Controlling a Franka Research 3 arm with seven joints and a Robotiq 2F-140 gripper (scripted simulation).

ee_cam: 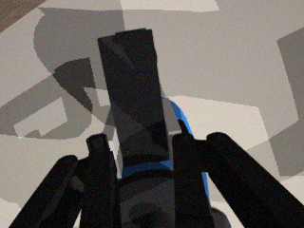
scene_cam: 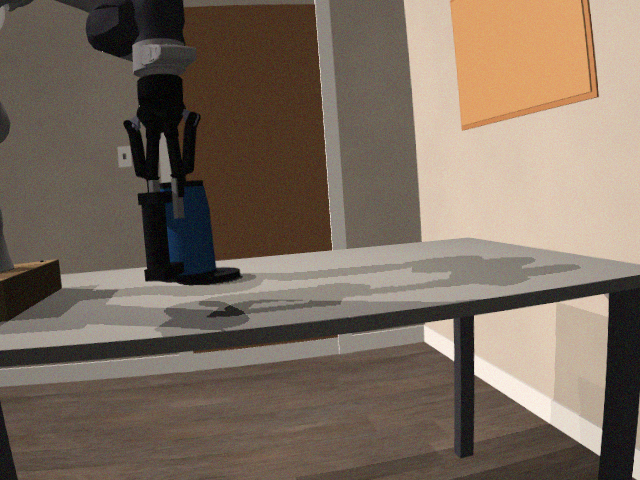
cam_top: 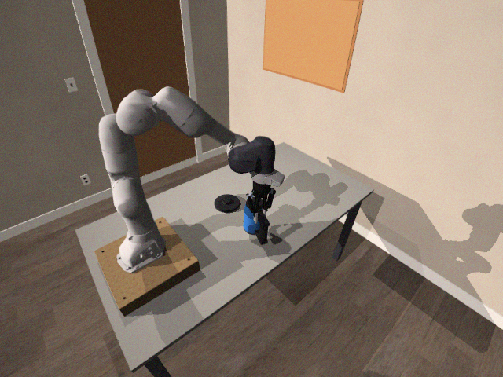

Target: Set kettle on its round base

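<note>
Now: hand 5 cm above the blue kettle, 2 cm to the right of it and 1 cm short of it. From my hand the other things lie so: round black base: 32 cm to the left, 18 cm below, 10 cm ahead.
</note>
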